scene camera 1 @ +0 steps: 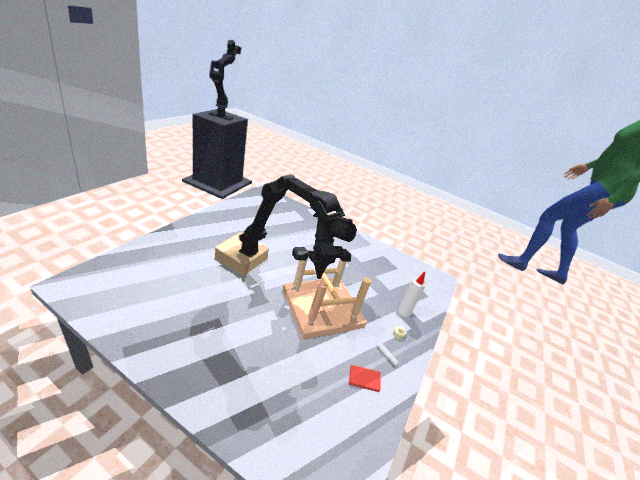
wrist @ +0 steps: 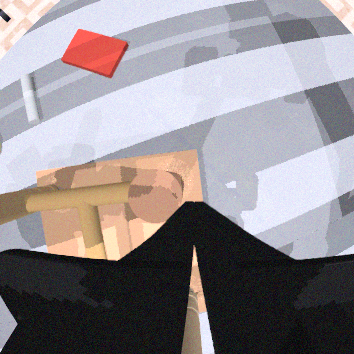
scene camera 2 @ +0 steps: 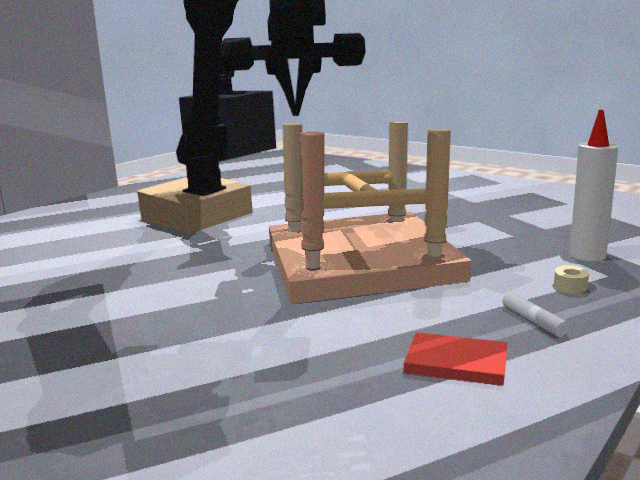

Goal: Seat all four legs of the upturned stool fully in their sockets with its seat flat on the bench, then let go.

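Where they show: gripper, fingertip midpoint: point(scene camera 1: 318, 278) point(wrist: 193, 209) point(scene camera 2: 295, 115); arm's base at its link origin: point(scene camera 1: 248, 251) point(scene camera 2: 204, 189).
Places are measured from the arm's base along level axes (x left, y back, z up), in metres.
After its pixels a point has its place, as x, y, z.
Note:
The upturned stool's seat point(scene camera 1: 330, 326) {-0.151, -0.467, -0.029} point(scene camera 2: 382, 287) {-0.144, -0.489, -0.053} point(wrist: 192, 172) {-0.206, -0.382, -0.029} lies flat on the bench. Its reddish near-left leg point(scene camera 1: 316, 305) {-0.188, -0.403, 0.075} point(scene camera 2: 312, 191) {-0.185, -0.408, 0.085} point(wrist: 155, 202) {-0.167, -0.398, 0.160}, near-right leg point(scene camera 1: 360, 298) {-0.058, -0.525, 0.076} point(scene camera 2: 437, 186) {-0.056, -0.530, 0.075}, far-left leg point(scene camera 1: 298, 276) {-0.065, -0.271, 0.049} point(scene camera 2: 292, 170) {-0.061, -0.277, 0.076} and far-right leg point(scene camera 1: 339, 273) {0.066, -0.398, 0.043} point(scene camera 2: 398, 165) {0.069, -0.401, 0.069} stand upright, joined by rails. In scene camera 2 a pale tenon shows below every leg, longest under the two near legs. My gripper point(scene camera 1: 321, 275) {-0.179, -0.383, 0.184} point(scene camera 2: 295, 113) {-0.179, -0.383, 0.184} point(wrist: 193, 209) {-0.179, -0.383, 0.184} is shut and empty, its tips close above and slightly left of the reddish leg's top. It hides part of the seat in the wrist view.
A white bottle with red tip point(scene camera 1: 411, 298) {0.111, -0.703, 0.043} point(scene camera 2: 592, 201) {0.111, -0.709, 0.035}, a cream ring point(scene camera 1: 396, 335) {-0.023, -0.703, -0.049} point(scene camera 2: 563, 285) {-0.024, -0.706, -0.051}, a white rod point(scene camera 1: 387, 355) {-0.139, -0.695, -0.046} point(scene camera 2: 532, 313) {-0.139, -0.696, -0.046} point(wrist: 30, 97) {-0.132, -0.687, -0.044} and a red block point(scene camera 1: 364, 378) {-0.273, -0.650, -0.048} point(scene camera 2: 457, 356) {-0.275, -0.656, -0.048} point(wrist: 95, 52) {-0.265, -0.643, -0.048} lie or stand right of the stool. A person stands beyond the bench.

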